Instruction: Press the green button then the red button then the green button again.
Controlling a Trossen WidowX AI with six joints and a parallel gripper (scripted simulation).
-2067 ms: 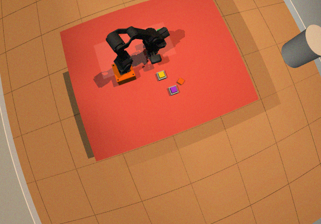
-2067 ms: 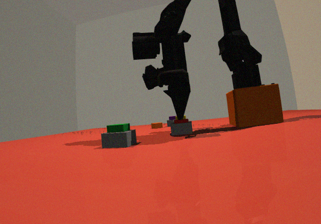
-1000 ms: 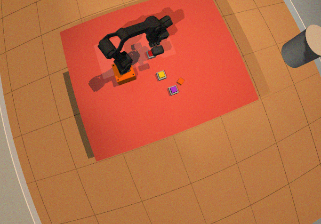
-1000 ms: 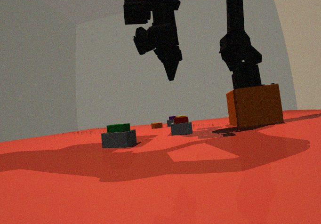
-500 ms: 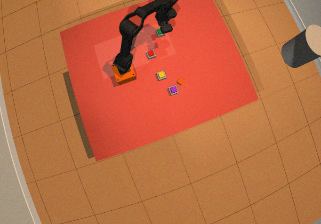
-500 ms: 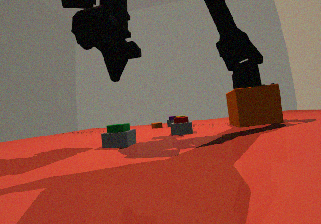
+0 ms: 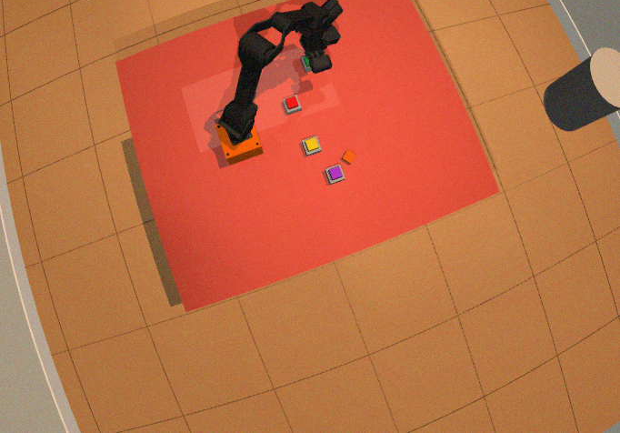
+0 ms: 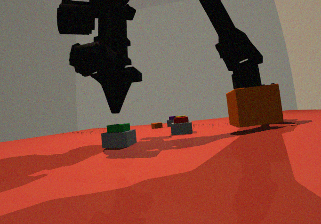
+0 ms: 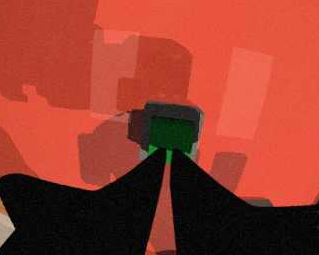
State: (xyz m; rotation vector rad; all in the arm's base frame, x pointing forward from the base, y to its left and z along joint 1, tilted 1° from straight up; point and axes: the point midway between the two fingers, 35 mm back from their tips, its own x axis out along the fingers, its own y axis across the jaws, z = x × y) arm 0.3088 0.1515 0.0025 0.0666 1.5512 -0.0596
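The green button lies 3 cm below my gripper tip. The rest, counted from my gripper tip: red button (12 cm behind, 11 cm to the right, 3 cm below); orange block (34 cm to the right, 5 cm below, 3 cm behind); yellow button (26 cm to the right, 12 cm behind, 3 cm below).
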